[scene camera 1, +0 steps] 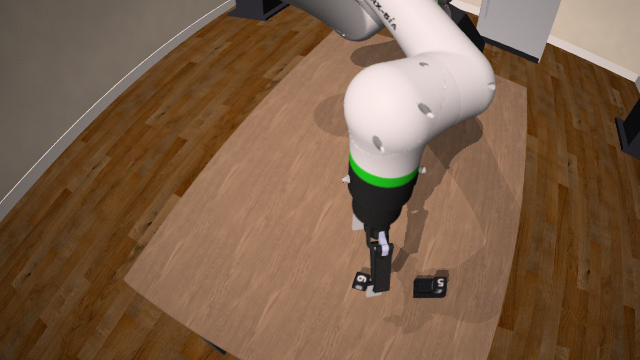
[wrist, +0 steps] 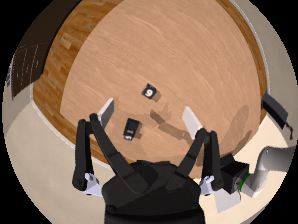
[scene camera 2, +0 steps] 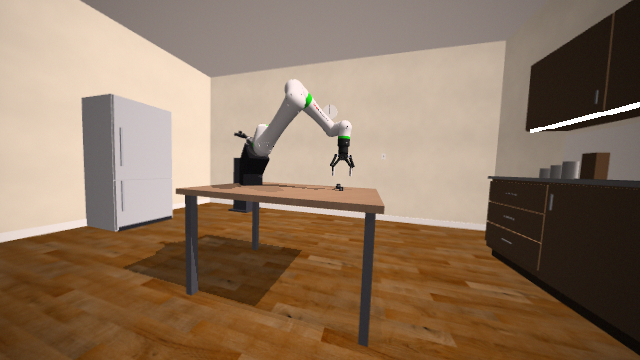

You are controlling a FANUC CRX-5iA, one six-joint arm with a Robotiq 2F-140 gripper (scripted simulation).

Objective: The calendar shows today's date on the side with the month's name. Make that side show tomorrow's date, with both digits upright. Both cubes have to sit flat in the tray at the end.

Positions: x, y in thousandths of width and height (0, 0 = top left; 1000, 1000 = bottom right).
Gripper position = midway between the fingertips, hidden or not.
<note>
I see my gripper (scene camera 1: 573, 724).
My gripper is seen too in the wrist view (wrist: 502, 484).
</note>
